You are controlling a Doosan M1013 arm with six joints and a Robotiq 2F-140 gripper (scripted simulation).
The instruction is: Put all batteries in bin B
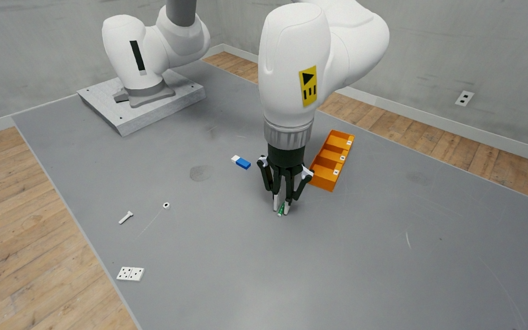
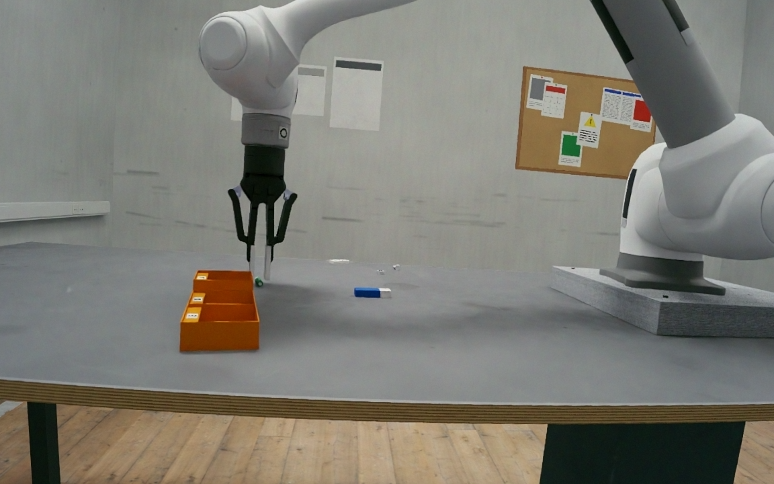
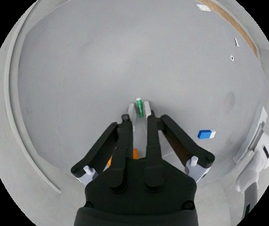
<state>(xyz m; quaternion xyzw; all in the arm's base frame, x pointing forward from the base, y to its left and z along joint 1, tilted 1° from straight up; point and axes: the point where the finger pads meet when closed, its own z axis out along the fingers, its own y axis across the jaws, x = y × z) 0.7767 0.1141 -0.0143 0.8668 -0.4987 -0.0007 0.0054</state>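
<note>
Right now the green battery is 4 cm below my hand. The rest, counted from my hand: orange bin row (25 cm to the left, 5 cm behind, 2 cm below); then white eraser (23 cm behind, 4 cm below); then nut (25 cm to the right, 20 cm behind, 4 cm below).
</note>
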